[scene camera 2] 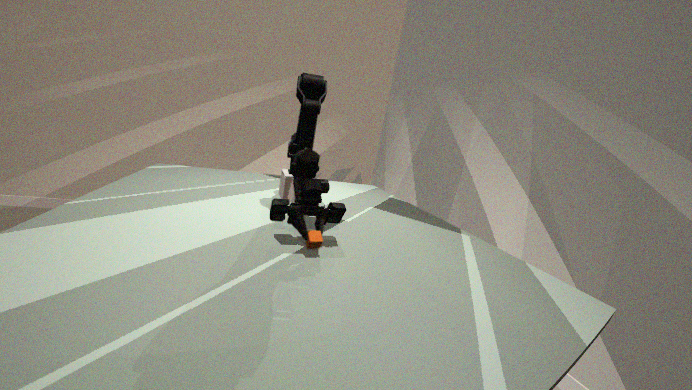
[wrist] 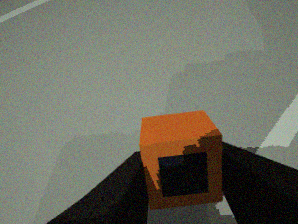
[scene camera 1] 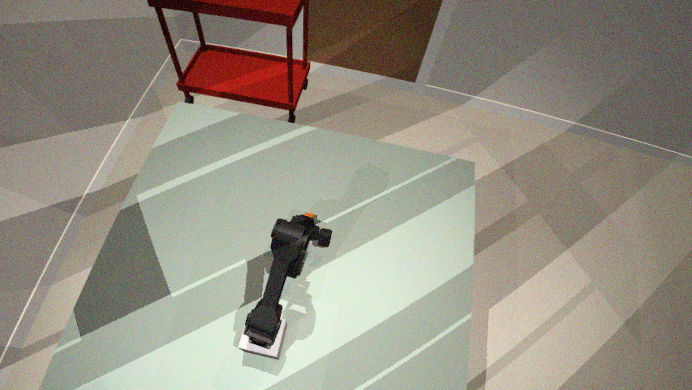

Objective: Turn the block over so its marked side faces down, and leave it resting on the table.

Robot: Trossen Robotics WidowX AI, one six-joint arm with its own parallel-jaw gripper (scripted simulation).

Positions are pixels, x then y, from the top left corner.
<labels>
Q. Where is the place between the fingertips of my gripper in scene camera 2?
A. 313, 239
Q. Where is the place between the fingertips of my gripper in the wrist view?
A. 179, 156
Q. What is my gripper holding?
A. A block.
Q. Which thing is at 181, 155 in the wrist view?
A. A block.
</labels>
